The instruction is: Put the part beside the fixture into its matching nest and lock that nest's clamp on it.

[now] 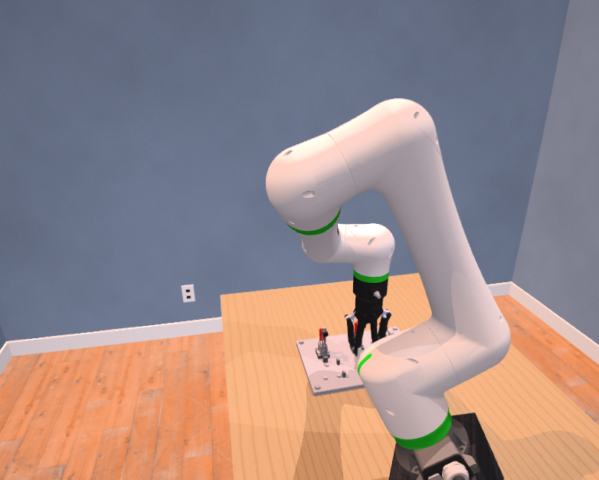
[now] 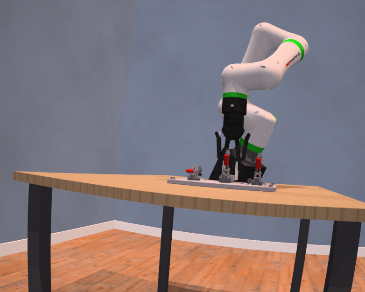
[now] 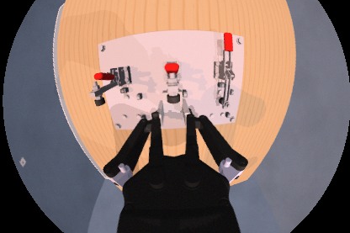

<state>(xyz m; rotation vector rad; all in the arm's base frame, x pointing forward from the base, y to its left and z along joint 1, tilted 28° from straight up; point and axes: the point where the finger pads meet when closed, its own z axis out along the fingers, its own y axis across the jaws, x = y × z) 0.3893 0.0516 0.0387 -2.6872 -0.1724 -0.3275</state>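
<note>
Right now the pale grey part is 3 cm below my hand. From my hand the other things lie so: grey fixture plate (4 cm ahead, 1 cm to the left, 5 cm below).
</note>
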